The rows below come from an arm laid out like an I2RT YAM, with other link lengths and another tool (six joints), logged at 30 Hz.
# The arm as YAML. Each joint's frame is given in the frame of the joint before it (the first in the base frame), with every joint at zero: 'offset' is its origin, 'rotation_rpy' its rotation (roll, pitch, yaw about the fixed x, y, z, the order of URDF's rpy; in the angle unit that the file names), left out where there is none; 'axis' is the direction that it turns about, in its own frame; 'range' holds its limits. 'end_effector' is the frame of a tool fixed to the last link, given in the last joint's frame.
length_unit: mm
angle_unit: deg
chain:
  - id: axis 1
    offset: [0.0, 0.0, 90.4]
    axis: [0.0, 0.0, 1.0]
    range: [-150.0, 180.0]
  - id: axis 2
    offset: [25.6, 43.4, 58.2]
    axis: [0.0, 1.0, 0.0]
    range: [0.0, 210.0]
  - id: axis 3
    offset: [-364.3, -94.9, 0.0]
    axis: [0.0, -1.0, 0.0]
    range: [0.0, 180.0]
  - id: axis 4
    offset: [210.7, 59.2, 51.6]
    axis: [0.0, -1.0, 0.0]
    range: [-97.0, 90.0]
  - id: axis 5
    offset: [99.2, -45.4, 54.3]
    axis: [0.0, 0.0, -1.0]
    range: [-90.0, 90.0]
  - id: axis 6
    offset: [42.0, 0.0, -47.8]
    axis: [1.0, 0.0, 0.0]
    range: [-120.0, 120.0]
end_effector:
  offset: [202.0, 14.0, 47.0]
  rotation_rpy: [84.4, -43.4, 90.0]
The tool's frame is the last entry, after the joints.
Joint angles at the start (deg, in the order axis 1, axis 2, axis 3, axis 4, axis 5, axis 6):
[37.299, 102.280, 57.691, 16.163, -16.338, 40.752]
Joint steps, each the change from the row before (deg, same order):
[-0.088, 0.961, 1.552, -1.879, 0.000, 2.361]
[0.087, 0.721, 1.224, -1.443, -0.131, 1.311]
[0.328, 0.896, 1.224, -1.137, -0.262, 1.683]
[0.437, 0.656, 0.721, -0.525, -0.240, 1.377]
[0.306, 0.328, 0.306, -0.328, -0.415, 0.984]
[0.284, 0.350, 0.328, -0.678, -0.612, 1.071]
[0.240, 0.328, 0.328, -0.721, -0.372, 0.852]
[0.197, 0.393, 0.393, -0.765, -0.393, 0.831]
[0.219, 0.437, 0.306, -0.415, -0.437, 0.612]
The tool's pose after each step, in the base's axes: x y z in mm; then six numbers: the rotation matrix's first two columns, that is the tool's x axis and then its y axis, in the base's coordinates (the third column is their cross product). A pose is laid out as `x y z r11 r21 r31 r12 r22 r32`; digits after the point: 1 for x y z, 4 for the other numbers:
484.8 380.6 269.4 0.3469 0.3367 0.8754 0.7455 -0.6653 -0.0395
487.0 383.0 264.3 0.3759 0.3321 0.8651 0.7389 -0.6708 -0.0635
488.1 388.1 258.8 0.4067 0.3239 0.8542 0.7330 -0.6738 -0.0935
487.3 393.6 254.8 0.4284 0.3167 0.8463 0.7297 -0.6736 -0.1173
485.2 397.5 252.0 0.4442 0.3120 0.8399 0.7290 -0.6707 -0.1364
481.9 401.2 247.2 0.4653 0.3097 0.8292 0.7280 -0.6668 -0.1594
479.5 403.9 242.5 0.4837 0.3096 0.8186 0.7253 -0.6653 -0.1770
477.4 406.4 237.4 0.5024 0.3099 0.8072 0.7219 -0.6641 -0.1944
475.4 409.7 233.2 0.5156 0.3108 0.7985 0.7211 -0.6607 -0.2085

